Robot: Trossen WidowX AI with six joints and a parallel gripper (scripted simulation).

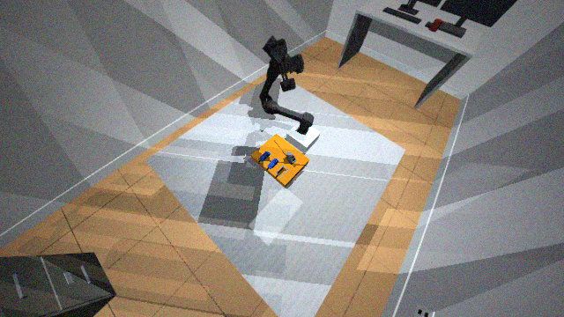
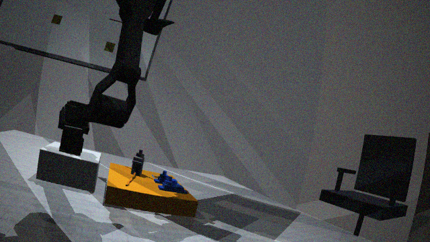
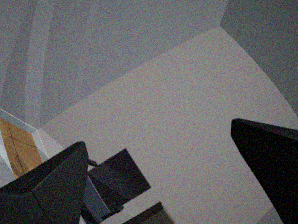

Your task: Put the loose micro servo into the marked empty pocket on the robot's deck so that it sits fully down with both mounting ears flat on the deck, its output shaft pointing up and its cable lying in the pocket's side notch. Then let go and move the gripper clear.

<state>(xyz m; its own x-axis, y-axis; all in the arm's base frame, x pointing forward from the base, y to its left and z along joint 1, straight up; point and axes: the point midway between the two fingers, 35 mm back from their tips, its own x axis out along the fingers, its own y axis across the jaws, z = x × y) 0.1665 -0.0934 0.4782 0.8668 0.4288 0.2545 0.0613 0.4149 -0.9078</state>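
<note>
My gripper tip is now 550 mm above the orange deck, 50 mm to the right of it and 10 mm short of it.
</note>
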